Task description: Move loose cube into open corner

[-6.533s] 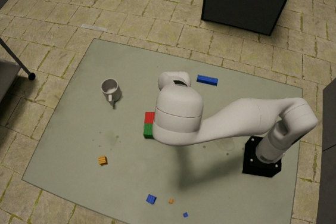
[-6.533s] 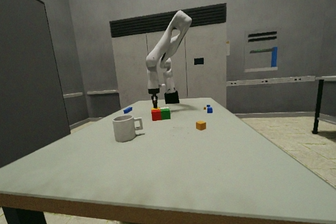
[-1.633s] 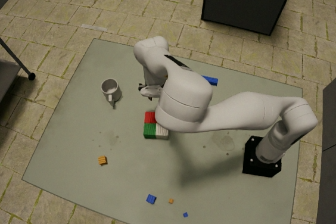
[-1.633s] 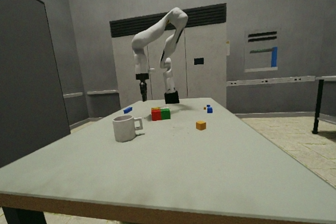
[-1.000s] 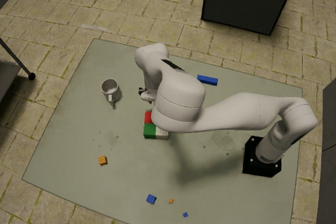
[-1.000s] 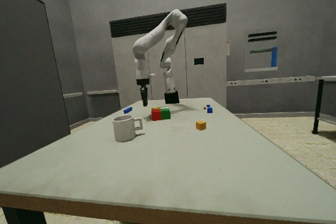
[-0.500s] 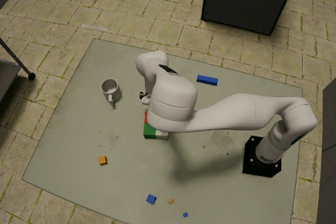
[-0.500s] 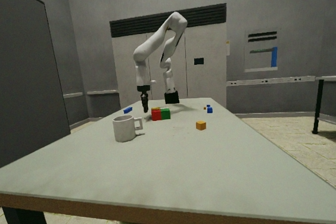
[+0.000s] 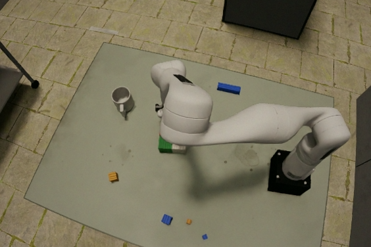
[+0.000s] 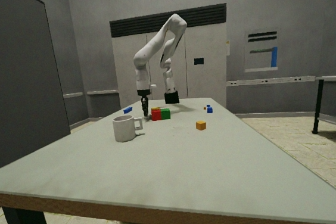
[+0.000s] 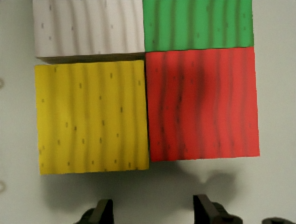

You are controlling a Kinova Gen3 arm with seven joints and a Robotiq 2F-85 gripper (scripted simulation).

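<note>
Right now the yellow cube is 50 mm behind my hand, 40 mm to the left of it and 10 mm below it. The rest, counted from my hand: green cube 110 mm to the left, 20 mm behind, 10 mm below; white cube 90 mm to the left, 70 mm behind, 10 mm below; red cube 70 mm to the left, 10 mm below.
</note>
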